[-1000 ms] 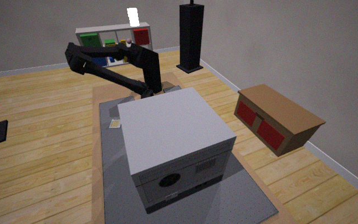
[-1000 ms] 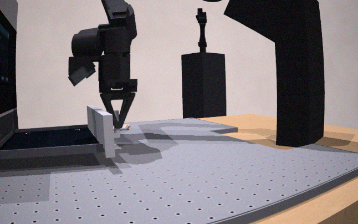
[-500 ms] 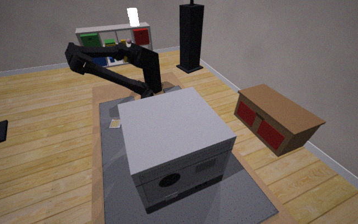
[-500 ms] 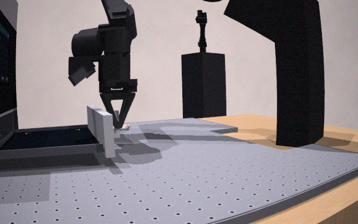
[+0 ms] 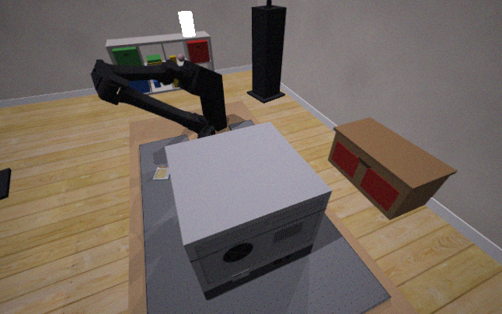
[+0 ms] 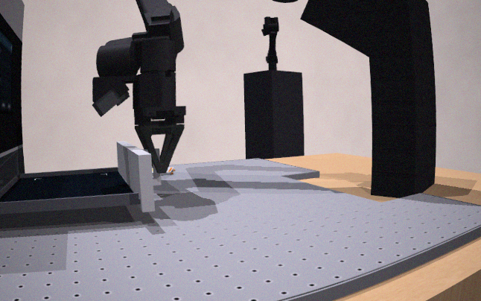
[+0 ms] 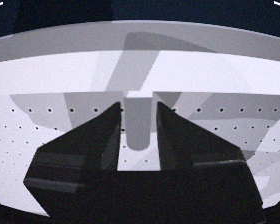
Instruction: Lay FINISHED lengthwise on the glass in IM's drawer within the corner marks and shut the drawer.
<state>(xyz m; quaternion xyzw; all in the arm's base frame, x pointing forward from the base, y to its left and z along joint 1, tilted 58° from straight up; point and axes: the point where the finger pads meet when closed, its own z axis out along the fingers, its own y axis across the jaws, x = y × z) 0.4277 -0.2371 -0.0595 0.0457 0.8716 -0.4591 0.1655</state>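
My gripper is now 110 mm past the finished cassette, 260 mm to the left of it and 50 mm above it. Round my hand: drawer 160 mm ahead, 40 mm to the right.
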